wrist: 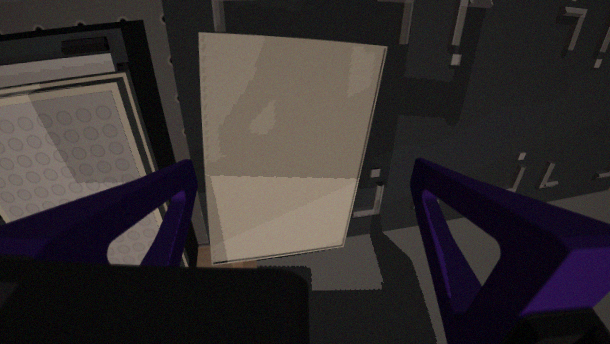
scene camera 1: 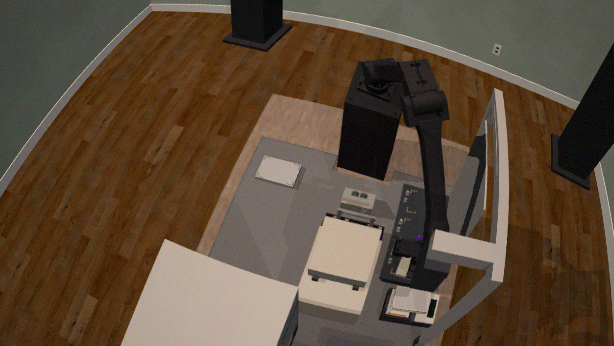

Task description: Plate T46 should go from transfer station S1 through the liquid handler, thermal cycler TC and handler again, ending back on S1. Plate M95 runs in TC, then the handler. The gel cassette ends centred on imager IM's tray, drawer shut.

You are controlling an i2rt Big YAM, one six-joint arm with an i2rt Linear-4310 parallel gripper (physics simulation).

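Frame: origin at the arm's base, x ahead, y left, z up, level; centimetres.
Where they show: gripper, between the fingertips: point(wrist: 303, 171); arm's base, origin of its link: point(scene camera 1: 376, 86).
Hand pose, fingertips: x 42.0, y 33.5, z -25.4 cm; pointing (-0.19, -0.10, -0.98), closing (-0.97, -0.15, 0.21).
Things, the pixels of their centre, and the offset from my fingertips. "pt": a spot on its surface instead. Level surfaces: height alone.
- dark handler deck, height of its surface: dz -4.7 cm
- plate with round wells, middle of its body: point(wrist: 83, 201) point(scene camera 1: 411, 299) dy +4.5, dx +11.0, dz -3.8 cm
- large cream instrument, a spot on its surface: point(scene camera 1: 345, 250) pt dy -21.9, dx +9.7, dz +10.8 cm
- small two-button box, middle of its body: point(scene camera 1: 358, 199) dy -27.6, dx -18.6, dz -6.0 cm
- flat white slab, middle of its body: point(scene camera 1: 278, 171) dy -58.4, dx -19.0, dz -9.1 cm
- big white cabinet, a spot on its surface: point(scene camera 1: 210, 300) pt dy -41.1, dx +45.9, dz +29.9 cm
My gripper point(scene camera 1: 414, 250) point(wrist: 303, 171) is open, with its purple fingers wide apart. A plain cream-topped, plate-sized piece point(scene camera 1: 403, 267) point(wrist: 285, 120) shows between and beyond the fingertips in the wrist view, within corner brackets on the dark handler deck point(scene camera 1: 412, 200) point(wrist: 430, 135). I cannot read a label on it. A plate with round wells point(scene camera 1: 410, 300) point(wrist: 75, 145) lies on a small instrument beside the deck's end, left of the left finger in the wrist view. I cannot tell which is T46 or M95. The gel cassette cannot be made out.
A large cream instrument point(scene camera 1: 345, 250) with its top down stands beside the deck. A small two-button box point(scene camera 1: 358, 198) is behind it. A flat white slab point(scene camera 1: 278, 171) lies at the back left. A pale frame point(scene camera 1: 501, 190) rises close to the arm at the right. A big white cabinet point(scene camera 1: 210, 300) stands front left.
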